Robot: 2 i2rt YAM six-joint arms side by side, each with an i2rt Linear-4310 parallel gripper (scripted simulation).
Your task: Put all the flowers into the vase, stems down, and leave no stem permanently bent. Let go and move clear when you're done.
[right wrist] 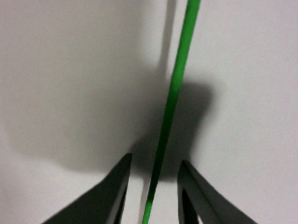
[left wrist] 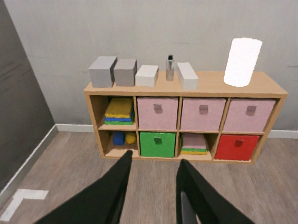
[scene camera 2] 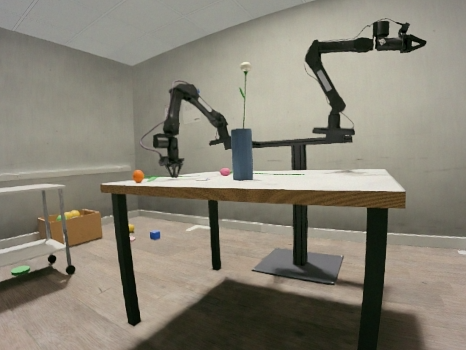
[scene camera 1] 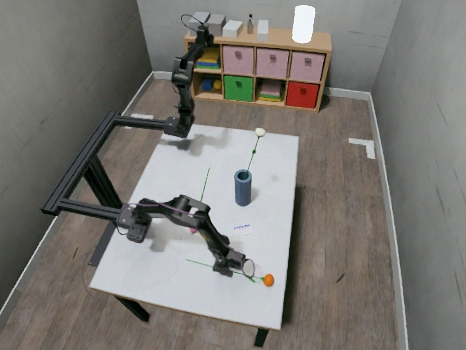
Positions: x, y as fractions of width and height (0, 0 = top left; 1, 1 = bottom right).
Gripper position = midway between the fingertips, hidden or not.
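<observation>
There's a blue vase (scene camera 2: 0.52, 0.40) here, though it's out of frame in the left wrist view, and in the right wrist view the vase is out of frame as well. You've also got the left gripper (left wrist: 0.52, 0.73) and the right gripper (right wrist: 0.52, 0.73) to picture.
</observation>
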